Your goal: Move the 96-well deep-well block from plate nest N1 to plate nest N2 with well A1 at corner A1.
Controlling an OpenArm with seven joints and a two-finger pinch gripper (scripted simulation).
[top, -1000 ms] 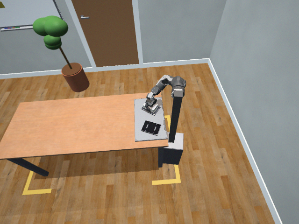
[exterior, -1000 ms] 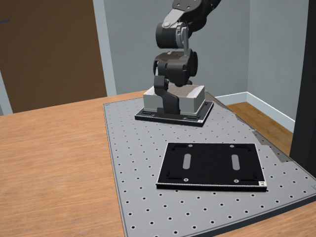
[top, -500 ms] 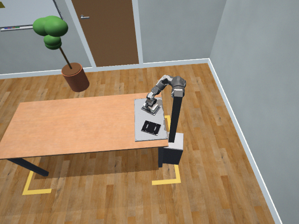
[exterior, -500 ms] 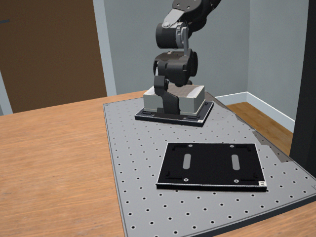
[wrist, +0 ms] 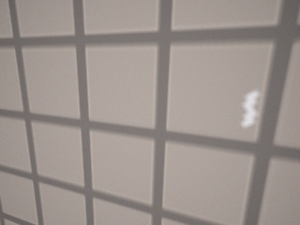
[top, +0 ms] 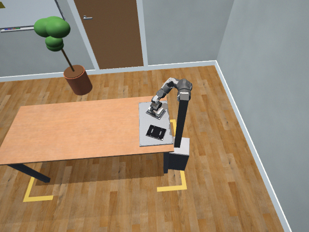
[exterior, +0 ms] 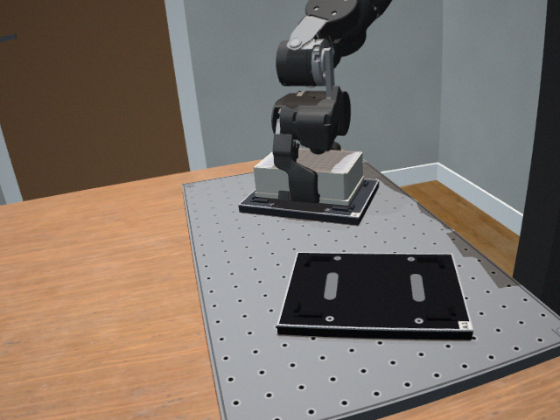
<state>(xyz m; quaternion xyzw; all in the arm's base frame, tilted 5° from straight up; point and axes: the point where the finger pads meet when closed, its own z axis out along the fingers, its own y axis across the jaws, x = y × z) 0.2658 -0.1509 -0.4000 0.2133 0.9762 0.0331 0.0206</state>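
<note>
Now: the white 96-well deep-well block 20 mm above my hand. The rest, counted from my hand: black nest N1: 230 mm to the left, 40 mm behind, 20 mm below; A1 label: 300 mm to the left, 100 mm behind, 10 mm below; black nest N2: 20 mm below.
</note>
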